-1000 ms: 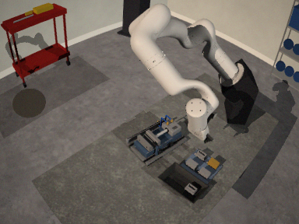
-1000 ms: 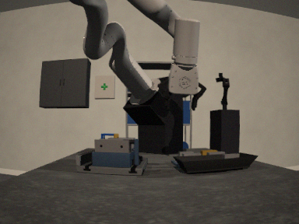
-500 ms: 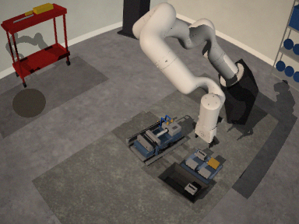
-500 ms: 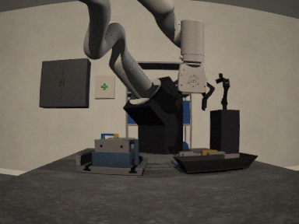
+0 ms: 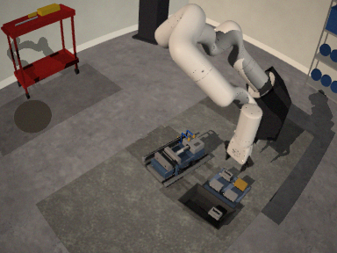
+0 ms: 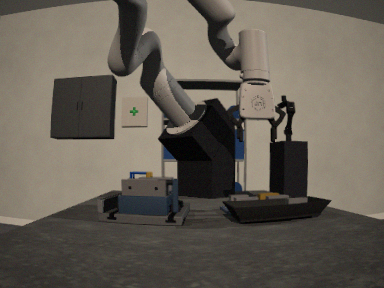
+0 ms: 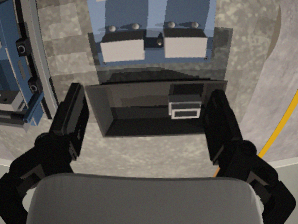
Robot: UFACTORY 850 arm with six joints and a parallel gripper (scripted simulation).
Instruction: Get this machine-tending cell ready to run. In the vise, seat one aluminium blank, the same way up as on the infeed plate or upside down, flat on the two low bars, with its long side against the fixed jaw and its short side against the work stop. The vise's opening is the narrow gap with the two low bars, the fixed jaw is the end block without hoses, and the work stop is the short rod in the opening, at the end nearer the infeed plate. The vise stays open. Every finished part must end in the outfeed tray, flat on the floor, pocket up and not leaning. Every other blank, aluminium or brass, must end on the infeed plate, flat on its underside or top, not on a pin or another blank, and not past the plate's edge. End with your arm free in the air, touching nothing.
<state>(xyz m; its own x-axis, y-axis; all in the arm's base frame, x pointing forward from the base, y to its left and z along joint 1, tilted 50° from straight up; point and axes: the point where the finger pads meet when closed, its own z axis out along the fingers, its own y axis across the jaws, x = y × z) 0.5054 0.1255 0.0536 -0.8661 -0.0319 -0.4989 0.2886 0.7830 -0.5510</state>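
The brass blank is 18 cm below my hand, 6 cm to the left of it and 4 cm behind it. From my hand the other things lie so: vise (29 cm to the right, 16 cm below, 2 cm behind).
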